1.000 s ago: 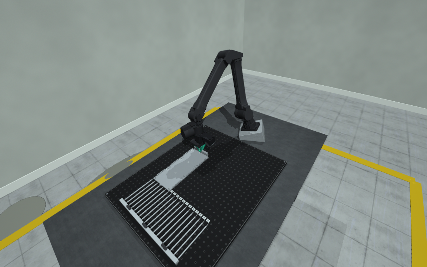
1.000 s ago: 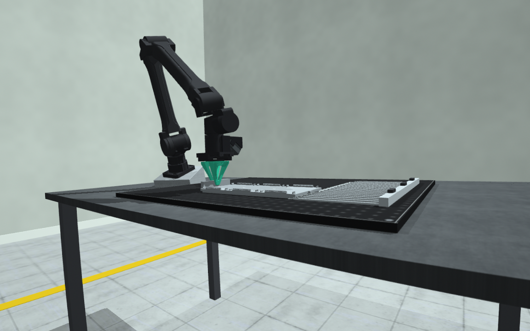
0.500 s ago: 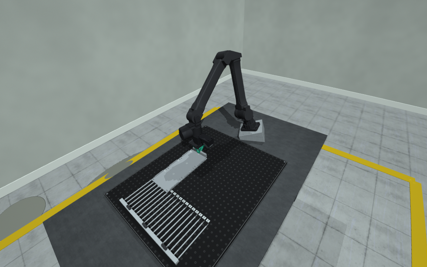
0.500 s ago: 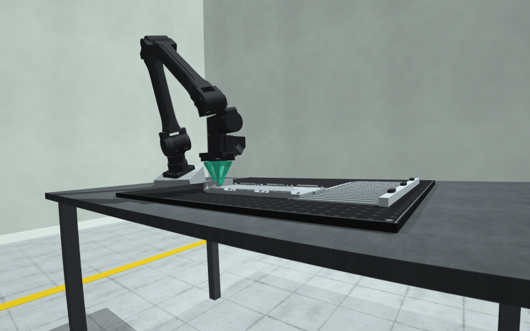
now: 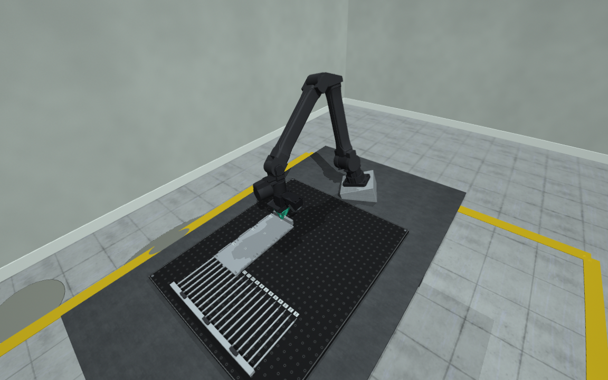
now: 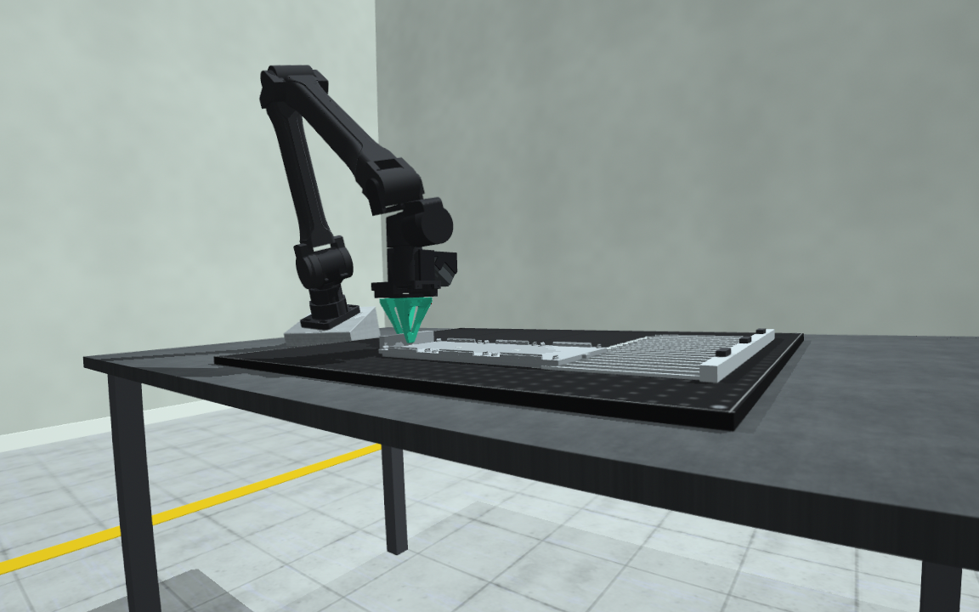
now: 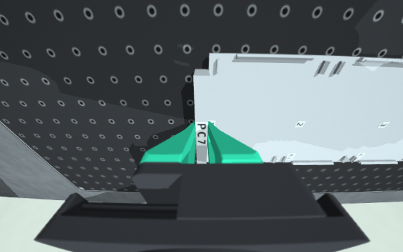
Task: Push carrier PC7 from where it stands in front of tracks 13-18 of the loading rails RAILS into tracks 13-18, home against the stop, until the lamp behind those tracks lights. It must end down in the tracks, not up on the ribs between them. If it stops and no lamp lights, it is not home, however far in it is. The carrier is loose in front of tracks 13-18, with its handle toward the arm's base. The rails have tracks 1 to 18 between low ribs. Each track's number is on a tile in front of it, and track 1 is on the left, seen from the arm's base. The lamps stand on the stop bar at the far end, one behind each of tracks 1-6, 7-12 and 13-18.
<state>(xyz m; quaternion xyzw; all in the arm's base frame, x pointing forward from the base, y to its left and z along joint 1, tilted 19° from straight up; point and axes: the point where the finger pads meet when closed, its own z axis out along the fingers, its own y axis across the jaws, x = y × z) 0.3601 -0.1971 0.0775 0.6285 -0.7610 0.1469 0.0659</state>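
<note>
The carrier PC7 is 160 mm ahead of my hand, 30 mm to the right of it and 10 mm below it.
</note>
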